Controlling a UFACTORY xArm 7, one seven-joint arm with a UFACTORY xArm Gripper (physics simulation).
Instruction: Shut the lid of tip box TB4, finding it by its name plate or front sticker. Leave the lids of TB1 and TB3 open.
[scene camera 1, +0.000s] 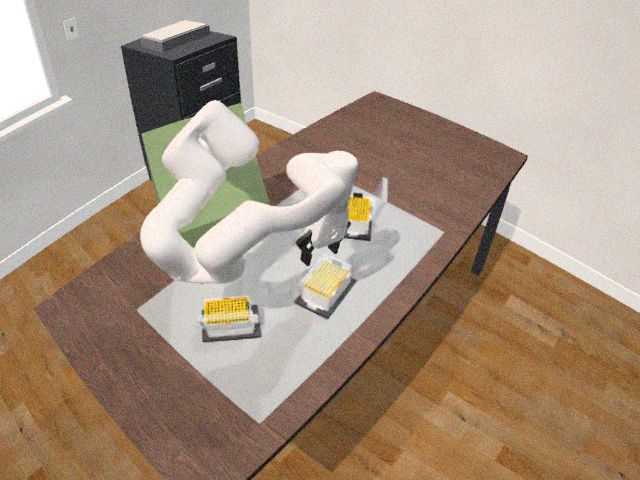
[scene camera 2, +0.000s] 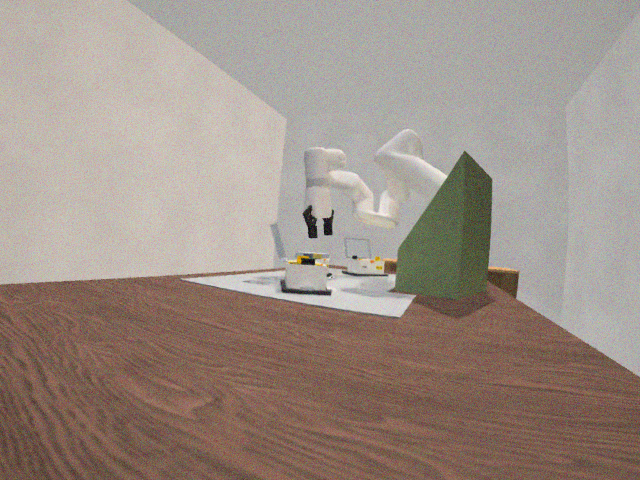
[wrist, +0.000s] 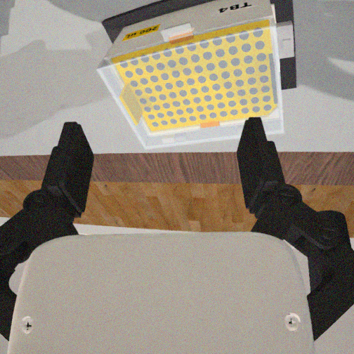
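Pixels of known places: gripper, fingertip midpoint: (scene camera 1: 318, 256) (scene camera 2: 321, 236); arm's base, origin of the base link: (scene camera 2: 453, 199).
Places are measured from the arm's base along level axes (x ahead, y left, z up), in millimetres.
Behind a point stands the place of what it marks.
Observation:
Tip box TB4 (scene camera 1: 316, 300) @[x 449, y -90, z -235 mm] (wrist: 210, 20), named by its front lettering in the wrist view, stands in the middle of the grey mat. Its clear lid (scene camera 1: 326, 279) @[x 449, y -47, z -190 mm] (wrist: 220, 136) lies down over the yellow tip rack; whether it is fully seated is hard to tell. My gripper (scene camera 1: 320, 256) @[x 416, y -38, z -133 mm] (scene camera 2: 320, 235) @[x 416, y -38, z -133 mm] (wrist: 163, 136) is open and empty, above the hinge side of TB4. Another box (scene camera 1: 227, 322) @[x 370, y -328, z -149 mm] (scene camera 2: 365, 266) @[x 297, y -225, z -230 mm] has its lid (scene camera 2: 357, 248) @[x 359, y -329, z -164 mm] upright. A third box (scene camera 1: 359, 211) (scene camera 2: 306, 276) @[x 310, y 310, z -231 mm] also has its lid (scene camera 1: 384, 190) @[x 410, y 291, z -123 mm] (scene camera 2: 277, 240) @[x 369, y 344, z -159 mm] raised. Their names are unreadable.
The boxes stand on a grey mat (scene camera 1: 196, 356) @[x 310, y -412, z -267 mm] (scene camera 2: 361, 304) @[x 175, y 353, z -267 mm] on a dark wooden table (scene camera 1: 413, 134) @[x 216, y 893, z -270 mm] (scene camera 2: 310, 387) @[x 133, y 704, z -270 mm]. A green chair (scene camera 1: 170, 139) @[x -87, y -87, z 66 mm] (scene camera 2: 439, 248) @[x 35, y 118, z -147 mm] stands at the table's side beside the arm. A black cabinet (scene camera 1: 152, 82) stands behind it.

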